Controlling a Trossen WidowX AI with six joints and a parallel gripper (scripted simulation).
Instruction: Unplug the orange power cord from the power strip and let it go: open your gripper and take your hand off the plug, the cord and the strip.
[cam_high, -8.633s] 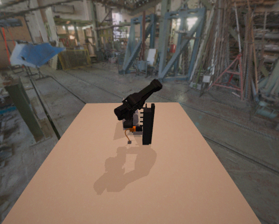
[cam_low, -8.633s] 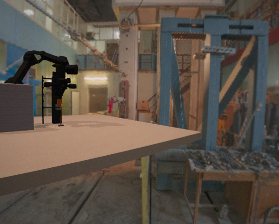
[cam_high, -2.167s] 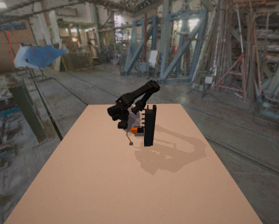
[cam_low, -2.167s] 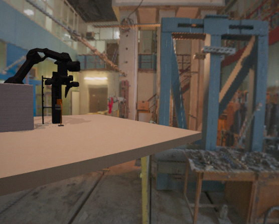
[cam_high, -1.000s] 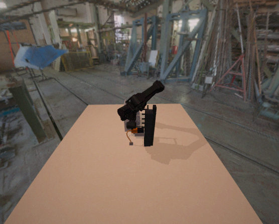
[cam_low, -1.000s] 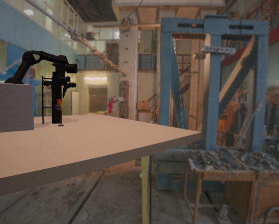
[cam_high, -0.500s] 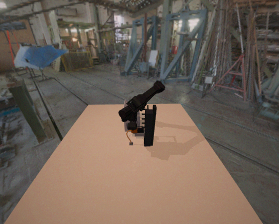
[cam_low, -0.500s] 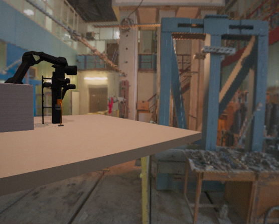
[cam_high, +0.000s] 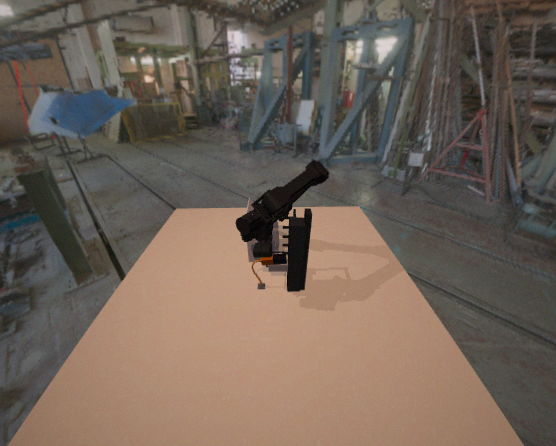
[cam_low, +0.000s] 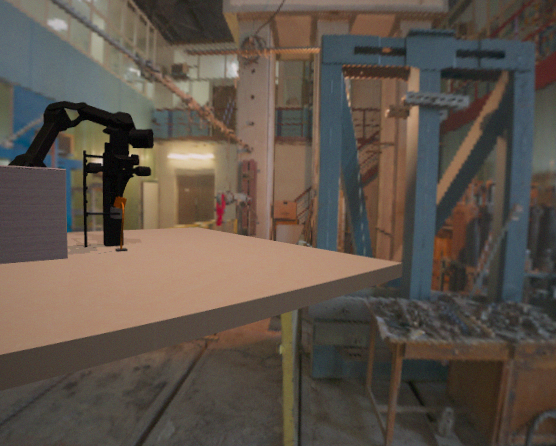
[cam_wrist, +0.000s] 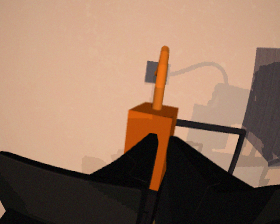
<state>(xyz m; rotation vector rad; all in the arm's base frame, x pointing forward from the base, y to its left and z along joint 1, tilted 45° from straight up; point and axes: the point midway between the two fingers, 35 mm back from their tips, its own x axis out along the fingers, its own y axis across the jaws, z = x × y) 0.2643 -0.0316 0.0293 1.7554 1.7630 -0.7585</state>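
My gripper tip is 3 cm to the right of the orange plug and 1 cm above it. Also, from my gripper tip: black power strip: 13 cm to the left, 1 cm below; then grey end piece: 17 cm below, 2 cm to the right.
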